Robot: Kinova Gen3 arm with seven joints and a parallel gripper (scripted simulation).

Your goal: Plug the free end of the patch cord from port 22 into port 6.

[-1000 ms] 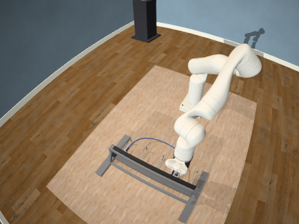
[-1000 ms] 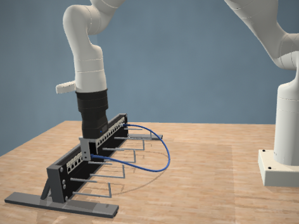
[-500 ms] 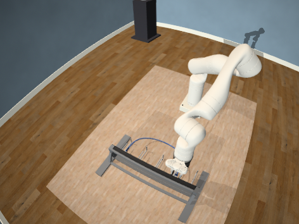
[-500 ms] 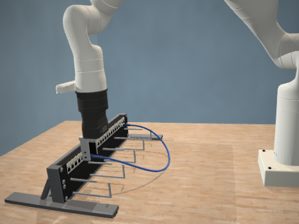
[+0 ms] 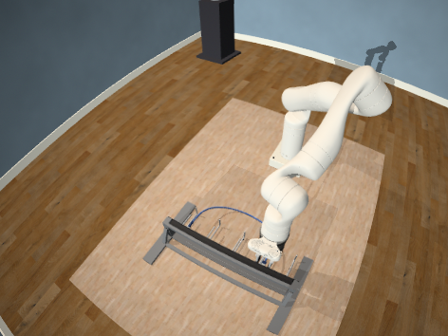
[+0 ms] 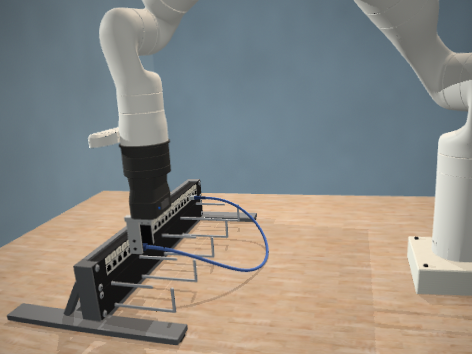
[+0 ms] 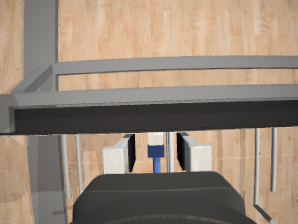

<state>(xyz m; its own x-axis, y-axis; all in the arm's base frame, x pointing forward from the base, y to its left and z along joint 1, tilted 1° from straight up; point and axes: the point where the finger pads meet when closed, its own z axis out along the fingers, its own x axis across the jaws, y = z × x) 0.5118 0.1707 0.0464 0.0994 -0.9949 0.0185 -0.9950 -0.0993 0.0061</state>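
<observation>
Now: the white plug 10 mm ahead of my hand and 10 mm below it.
</observation>
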